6 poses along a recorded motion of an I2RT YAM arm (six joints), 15 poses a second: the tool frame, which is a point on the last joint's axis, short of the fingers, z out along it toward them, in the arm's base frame.
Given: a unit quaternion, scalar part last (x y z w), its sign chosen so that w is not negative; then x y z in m.
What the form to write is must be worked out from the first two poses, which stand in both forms.
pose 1, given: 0.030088 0.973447 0.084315 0.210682 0.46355 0.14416 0.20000
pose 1, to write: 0.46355 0.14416 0.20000 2.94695 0.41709 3.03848
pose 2, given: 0.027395 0.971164 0.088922 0.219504 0.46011 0.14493 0.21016
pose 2, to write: 0.46011 0.14493 0.21016 2.93644 0.43507 3.03969
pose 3, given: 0.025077 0.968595 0.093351 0.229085 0.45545 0.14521 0.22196
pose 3, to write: 0.45545 0.14521 0.22196 2.92585 0.45460 3.03974
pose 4, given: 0.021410 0.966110 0.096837 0.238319 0.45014 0.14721 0.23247
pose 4, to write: 0.45014 0.14721 0.23247 2.91798 0.47388 3.04307
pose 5, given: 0.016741 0.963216 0.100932 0.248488 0.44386 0.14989 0.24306
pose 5, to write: 0.44386 0.14989 0.24306 2.90905 0.49532 3.04779
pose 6, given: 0.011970 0.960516 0.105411 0.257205 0.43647 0.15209 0.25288
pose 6, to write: 0.43647 0.15209 0.25288 2.89963 0.51390 3.05280
